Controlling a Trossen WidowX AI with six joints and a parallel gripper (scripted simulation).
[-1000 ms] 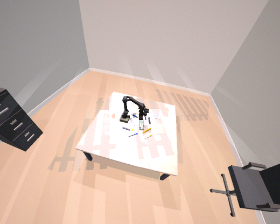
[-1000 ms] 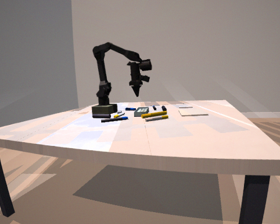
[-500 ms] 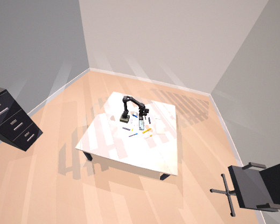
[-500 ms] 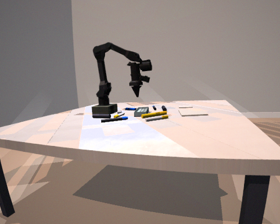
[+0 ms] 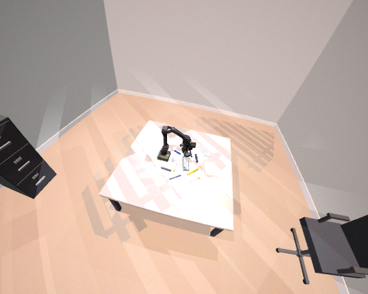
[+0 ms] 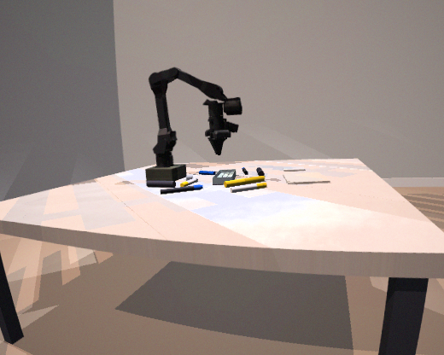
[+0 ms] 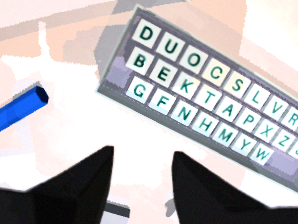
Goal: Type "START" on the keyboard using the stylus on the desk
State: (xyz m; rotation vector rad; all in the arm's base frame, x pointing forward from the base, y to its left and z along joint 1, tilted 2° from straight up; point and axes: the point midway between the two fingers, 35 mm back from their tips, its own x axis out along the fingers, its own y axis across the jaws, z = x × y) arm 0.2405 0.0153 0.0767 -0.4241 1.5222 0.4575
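Right now the blue stylus is 12 cm behind my gripper tip, 11 cm to the left of it and 9 cm below it. Also, from my gripper tip: white paper sheet: 34 cm ahead, 6 cm to the right, 9 cm below.
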